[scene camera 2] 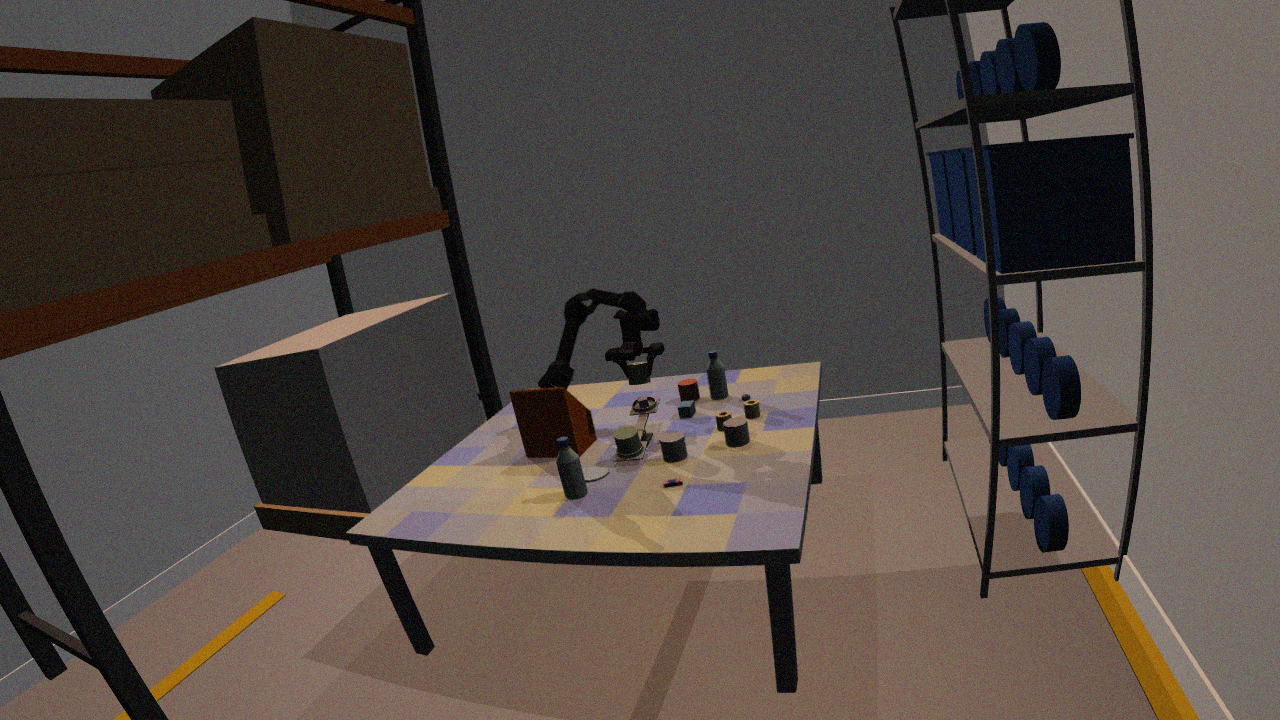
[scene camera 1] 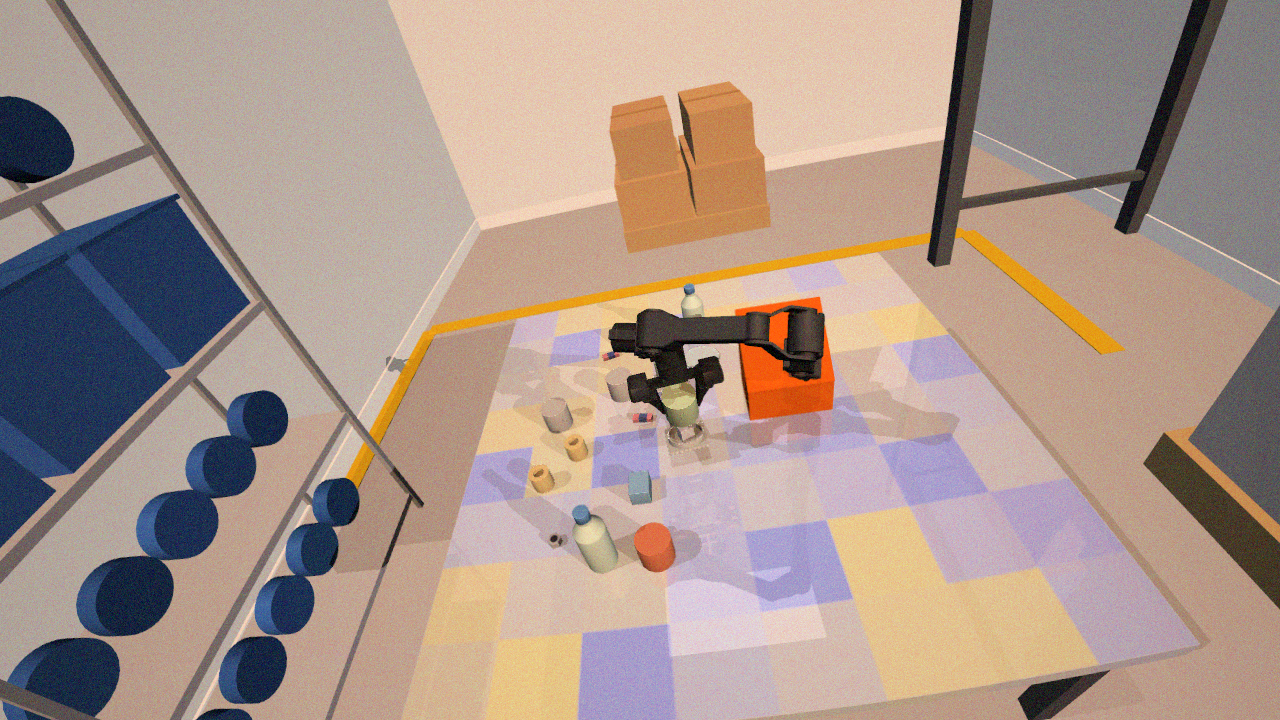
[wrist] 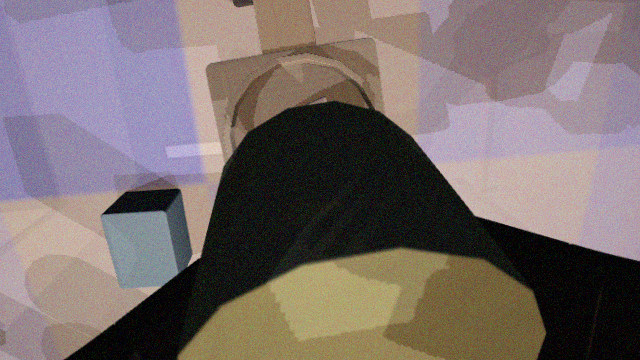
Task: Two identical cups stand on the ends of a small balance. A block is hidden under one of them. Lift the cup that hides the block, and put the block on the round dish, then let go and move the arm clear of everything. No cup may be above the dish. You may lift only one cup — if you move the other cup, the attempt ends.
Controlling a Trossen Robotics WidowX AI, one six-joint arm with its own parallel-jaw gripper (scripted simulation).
Path:
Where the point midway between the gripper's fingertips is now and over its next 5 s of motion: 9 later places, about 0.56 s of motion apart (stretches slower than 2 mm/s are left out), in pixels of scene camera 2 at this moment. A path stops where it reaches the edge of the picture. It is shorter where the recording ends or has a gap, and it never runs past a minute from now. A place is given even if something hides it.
The gripper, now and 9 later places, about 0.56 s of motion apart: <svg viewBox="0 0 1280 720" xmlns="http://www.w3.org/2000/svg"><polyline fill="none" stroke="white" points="639,376 641,381 638,390 638,400 639,406 638,393 643,389 640,390 642,397 644,403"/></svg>

